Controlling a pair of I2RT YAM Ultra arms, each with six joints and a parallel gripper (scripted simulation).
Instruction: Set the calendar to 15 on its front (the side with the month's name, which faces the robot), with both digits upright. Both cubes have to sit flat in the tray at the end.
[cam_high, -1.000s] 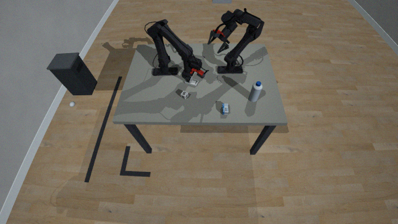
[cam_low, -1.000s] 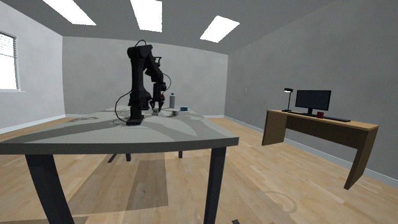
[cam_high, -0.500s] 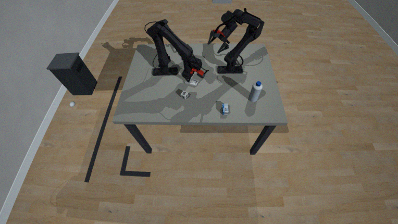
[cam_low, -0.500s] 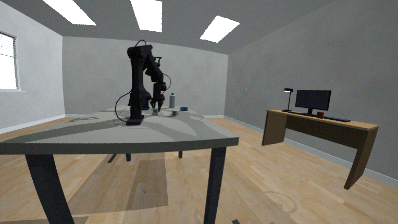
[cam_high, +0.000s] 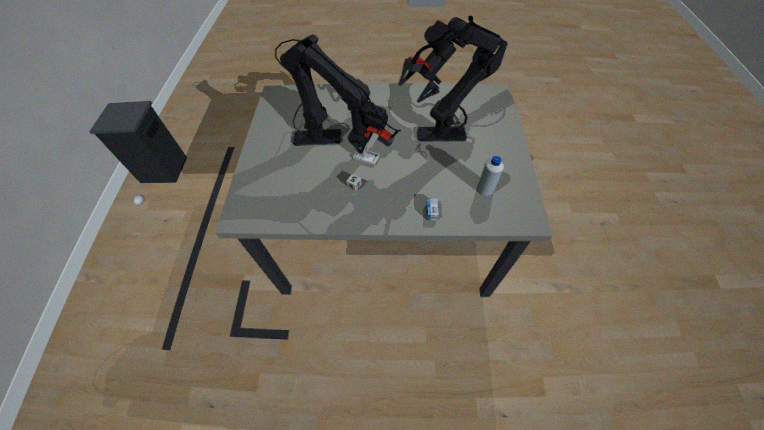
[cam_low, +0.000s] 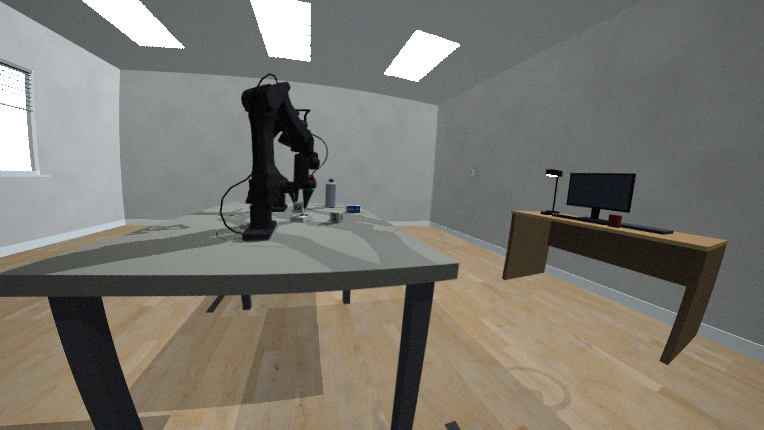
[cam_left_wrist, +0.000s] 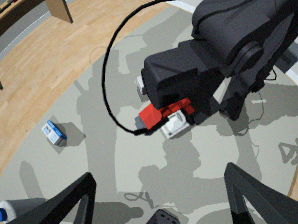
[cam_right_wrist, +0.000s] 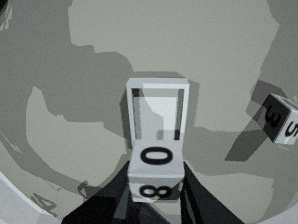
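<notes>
The white calendar tray lies 50 mm below my right hand and 10 mm to the left of it. Also, from my right hand: white digit cube 10 mm below.
</notes>
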